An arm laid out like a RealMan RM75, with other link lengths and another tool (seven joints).
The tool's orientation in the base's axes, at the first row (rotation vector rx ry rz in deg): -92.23, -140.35, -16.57
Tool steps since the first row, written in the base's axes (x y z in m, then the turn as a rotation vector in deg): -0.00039, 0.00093, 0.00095, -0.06, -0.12, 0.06; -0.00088, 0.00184, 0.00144, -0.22, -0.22, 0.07; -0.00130, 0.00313, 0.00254, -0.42, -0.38, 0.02; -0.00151, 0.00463, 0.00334, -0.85, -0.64, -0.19; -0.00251, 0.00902, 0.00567, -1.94, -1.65, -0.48; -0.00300, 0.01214, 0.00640, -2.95, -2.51, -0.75; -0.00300, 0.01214, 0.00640, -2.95, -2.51, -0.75; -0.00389, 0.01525, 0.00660, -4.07, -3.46, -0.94; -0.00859, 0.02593, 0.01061, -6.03, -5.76, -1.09
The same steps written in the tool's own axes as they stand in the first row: 0.00123, 0.00006, -0.00064, -0.07, -0.10, -0.09; 0.00235, -0.00001, -0.00084, -0.09, -0.28, -0.11; 0.00395, 0.00016, -0.00153, -0.17, -0.53, -0.10; 0.00556, 0.00060, -0.00189, -0.28, -1.04, 0.06; 0.01045, 0.00152, -0.00289, -0.83, -2.45, 0.13; 0.01358, 0.00232, -0.00273, -1.27, -3.73, 0.21; 0.01358, 0.00232, -0.00273, -1.27, -3.73, 0.21; 0.01672, 0.00272, -0.00204, -1.72, -5.14, 0.20; 0.02904, 0.00278, -0.00277, -3.02, -7.85, -0.16
